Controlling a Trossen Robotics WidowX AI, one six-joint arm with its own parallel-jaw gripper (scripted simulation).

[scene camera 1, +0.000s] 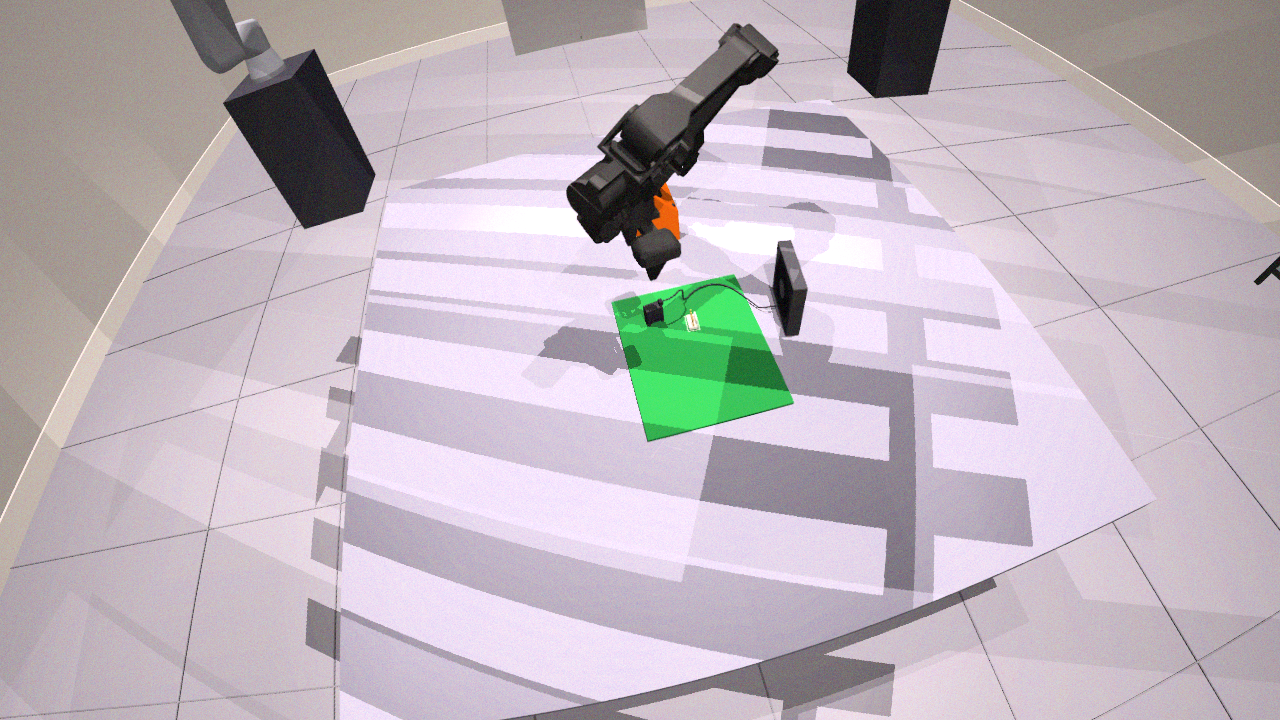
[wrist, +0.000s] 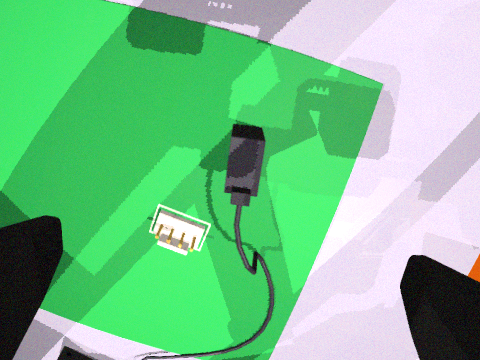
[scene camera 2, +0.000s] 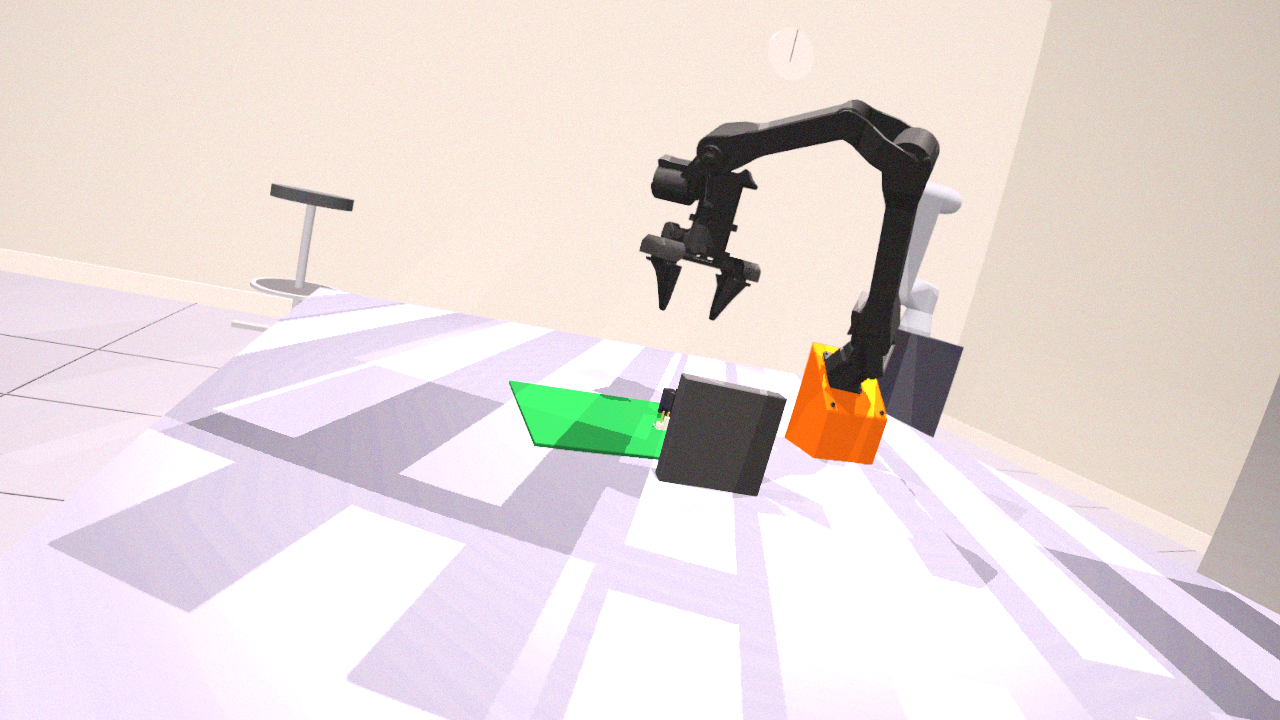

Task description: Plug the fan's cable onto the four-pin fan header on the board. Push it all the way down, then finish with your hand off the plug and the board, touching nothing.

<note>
My gripper (scene camera 2: 687, 315) is open, with nothing in its grasp. Also in view: a black plug (wrist: 246, 152), a dark fan (scene camera 2: 720, 435), a green board (scene camera 1: 683, 381) and a fan header (wrist: 169, 221).
My gripper shows as well in scene camera 1 (scene camera 1: 641, 261) and in the wrist view (wrist: 236, 258). The dark fan is seen too in scene camera 1 (scene camera 1: 790, 288). The green board shows as well in the wrist view (wrist: 114, 114) and in scene camera 2 (scene camera 2: 559, 418).
</note>
